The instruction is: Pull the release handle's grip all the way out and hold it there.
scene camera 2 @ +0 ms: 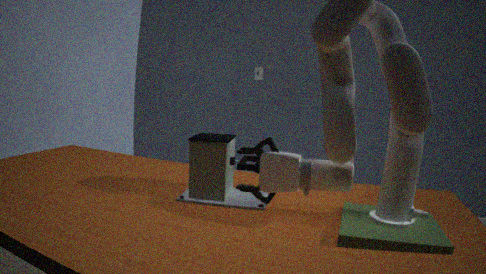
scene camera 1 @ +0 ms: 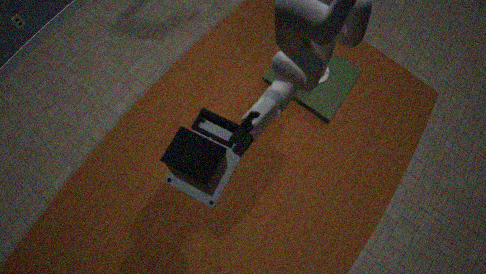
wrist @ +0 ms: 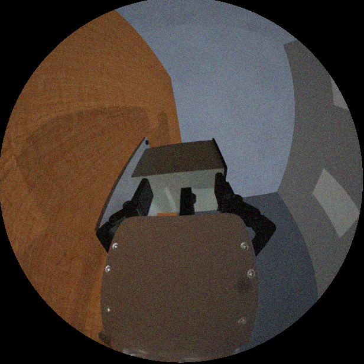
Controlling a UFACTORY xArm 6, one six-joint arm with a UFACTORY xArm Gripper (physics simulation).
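Observation:
The release handle's black rectangular grip (scene camera 1: 220, 118) (scene camera 2: 248, 162) (wrist: 186, 202) stands out from the front of a box (scene camera 1: 196, 152) (scene camera 2: 207, 167) (wrist: 181, 159) with a black top, fixed on a grey base plate (scene camera 1: 190, 192) (scene camera 2: 247, 201). My gripper (scene camera 1: 239, 138) (scene camera 2: 246, 169) (wrist: 181, 184) is open and empty, with one finger above the other. In scene camera 2 the grip shows between the fingers, nearer the upper one. In scene camera 1 the fingers overlap the grip's right end. The gripper body hides part of the grip in the wrist view; contact cannot be told.
The arm's green base slab (scene camera 1: 345, 80) (scene camera 2: 395, 239) lies on the orange table (scene camera 1: 310, 200) (scene camera 2: 150, 225) (wrist: 65, 200), to the right of the box in scene camera 2. The box's base plate extends under the fingers.

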